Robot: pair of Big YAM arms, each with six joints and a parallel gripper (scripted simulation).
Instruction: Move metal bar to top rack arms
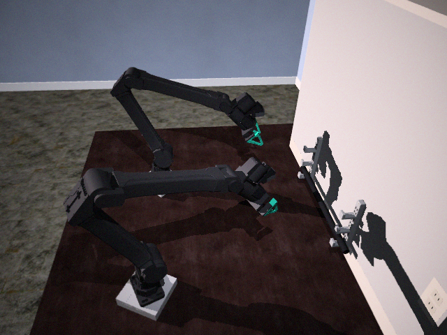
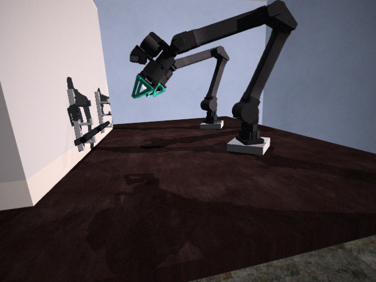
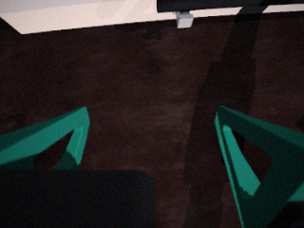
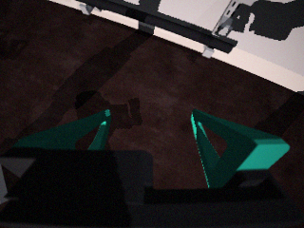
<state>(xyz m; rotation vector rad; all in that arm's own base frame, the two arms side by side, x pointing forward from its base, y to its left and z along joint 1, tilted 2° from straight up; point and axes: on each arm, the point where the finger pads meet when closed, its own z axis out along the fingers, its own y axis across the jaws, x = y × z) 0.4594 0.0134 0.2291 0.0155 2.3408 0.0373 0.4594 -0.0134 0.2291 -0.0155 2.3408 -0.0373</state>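
Right now the dark metal bar is 24 cm ahead of my left hand, 27 cm to the right of it and 16 cm below it. The rest, counted from my left hand: white wall 43 cm ahead, 29 cm to the right, 20 cm above.
My right gripper is now 28 cm short of the dark metal bar, 15 cm to the right of it and 16 cm above it. Round my right hand: white wall: 47 cm ahead, 13 cm to the left, 20 cm above.
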